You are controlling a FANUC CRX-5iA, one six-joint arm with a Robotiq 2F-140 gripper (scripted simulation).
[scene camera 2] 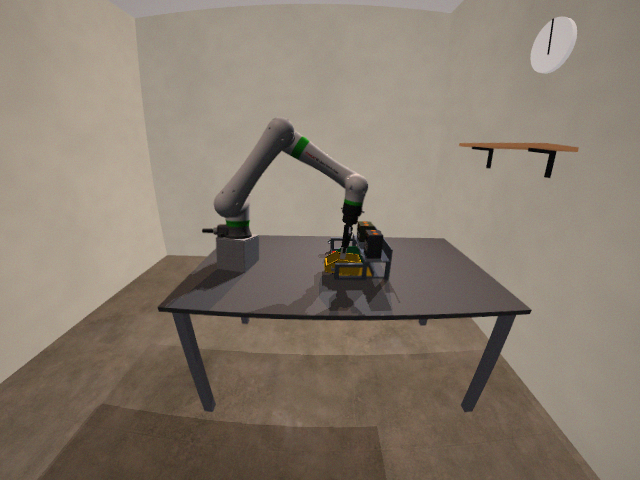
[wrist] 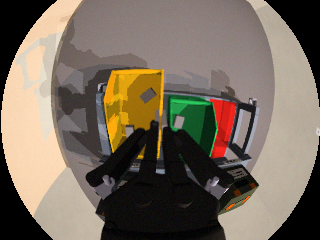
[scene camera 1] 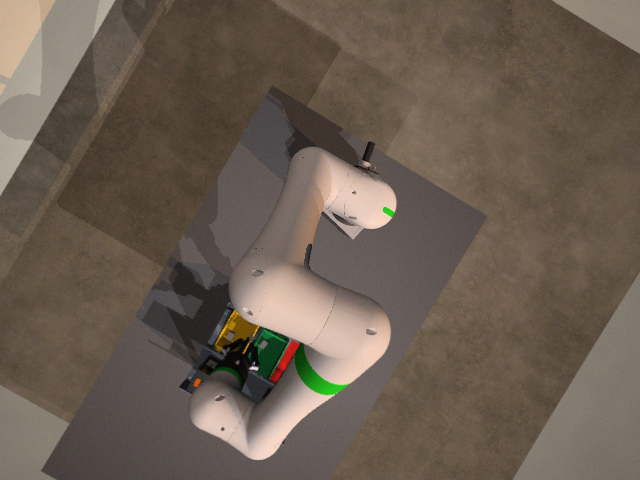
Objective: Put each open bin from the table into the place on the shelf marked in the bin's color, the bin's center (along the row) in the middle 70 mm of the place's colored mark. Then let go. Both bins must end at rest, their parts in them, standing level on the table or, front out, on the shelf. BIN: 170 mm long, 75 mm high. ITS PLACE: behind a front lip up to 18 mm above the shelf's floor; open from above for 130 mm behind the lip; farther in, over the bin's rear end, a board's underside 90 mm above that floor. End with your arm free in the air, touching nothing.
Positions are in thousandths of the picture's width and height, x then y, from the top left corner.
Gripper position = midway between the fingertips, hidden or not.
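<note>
Wrist view: my gripper (wrist: 498, 485), a yellow bin (wrist: 386, 444), a green bin (wrist: 627, 515) and a red mark (wrist: 705, 465) are visible. Scene camera 1 also shows the yellow bin (scene camera 1: 377, 682) and the green bin (scene camera 1: 421, 745).
</note>
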